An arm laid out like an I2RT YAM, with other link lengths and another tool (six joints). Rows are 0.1 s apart.
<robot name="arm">
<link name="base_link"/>
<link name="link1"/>
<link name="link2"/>
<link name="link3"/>
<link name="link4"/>
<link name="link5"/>
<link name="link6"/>
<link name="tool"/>
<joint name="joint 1" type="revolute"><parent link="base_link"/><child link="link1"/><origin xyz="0 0 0.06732" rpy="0 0 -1.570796"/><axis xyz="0 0 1"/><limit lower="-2.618" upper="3.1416"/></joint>
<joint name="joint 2" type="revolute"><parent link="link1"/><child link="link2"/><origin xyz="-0.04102 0.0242 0.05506" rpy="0 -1.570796 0"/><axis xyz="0 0 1"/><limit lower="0" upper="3.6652"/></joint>
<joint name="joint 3" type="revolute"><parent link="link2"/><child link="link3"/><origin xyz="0 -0.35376 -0.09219" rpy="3.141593 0 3.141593"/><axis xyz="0 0 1"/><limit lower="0" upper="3.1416"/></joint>
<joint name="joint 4" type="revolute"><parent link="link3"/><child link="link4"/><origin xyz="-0.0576 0.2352 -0.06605" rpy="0 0 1.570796"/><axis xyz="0 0 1"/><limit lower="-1.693" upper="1.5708"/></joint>
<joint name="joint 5" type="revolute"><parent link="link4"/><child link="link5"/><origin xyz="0.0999 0.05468 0.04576" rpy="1.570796 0 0"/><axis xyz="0 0 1"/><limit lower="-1.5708" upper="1.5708"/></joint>
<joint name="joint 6" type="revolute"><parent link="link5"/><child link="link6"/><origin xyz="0.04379 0 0.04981" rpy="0 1.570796 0"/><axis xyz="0 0 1"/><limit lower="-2.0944" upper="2.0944"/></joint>
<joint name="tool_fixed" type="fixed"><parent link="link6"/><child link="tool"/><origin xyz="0.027 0.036 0.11" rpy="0 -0.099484 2.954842"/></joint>
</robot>
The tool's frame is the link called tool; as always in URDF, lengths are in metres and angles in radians.
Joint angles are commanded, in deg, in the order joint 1, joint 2, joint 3, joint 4, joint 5, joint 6. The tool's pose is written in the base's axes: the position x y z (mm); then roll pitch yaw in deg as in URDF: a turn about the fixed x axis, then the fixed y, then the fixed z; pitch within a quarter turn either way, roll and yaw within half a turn. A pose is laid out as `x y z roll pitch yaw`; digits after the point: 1 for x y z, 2 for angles.
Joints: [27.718 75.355 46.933 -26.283 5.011 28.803]
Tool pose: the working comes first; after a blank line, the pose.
Where each joint sits with the arm in this pose, in the base's axes (m; each line is computed from the numbers above, not from the rounded line before):
joint 1: 0.0000 0.0000 0.0673
joint 2: 0.0023 0.0476 0.1224
joint 3: -0.0340 -0.0756 0.4646
joint 4: 0.1427 0.0918 0.4034
joint 5: 0.2546 0.0989 0.3534
joint 6: 0.2427 0.0883 0.2890
the tool: 0.3264 0.0713 0.2064

326.4 71.3 206.4 171.55 40.49 -175.46
